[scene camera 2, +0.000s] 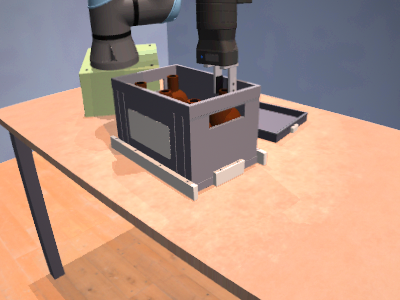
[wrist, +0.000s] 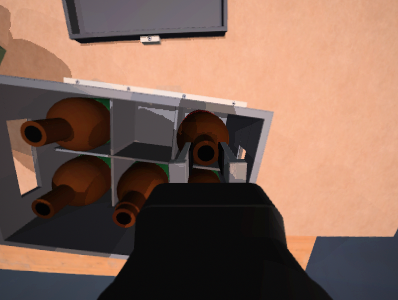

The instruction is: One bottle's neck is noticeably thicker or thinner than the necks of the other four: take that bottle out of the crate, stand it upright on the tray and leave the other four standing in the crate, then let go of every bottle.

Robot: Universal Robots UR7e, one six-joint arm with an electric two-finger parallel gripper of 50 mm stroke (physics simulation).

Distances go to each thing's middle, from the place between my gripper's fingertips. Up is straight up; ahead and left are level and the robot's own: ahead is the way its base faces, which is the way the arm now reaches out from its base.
Now: the pale crate rail (scene camera 2: 170,177) 10 cm behind my hand, 13 cm to the right of it and 14 cm below it.
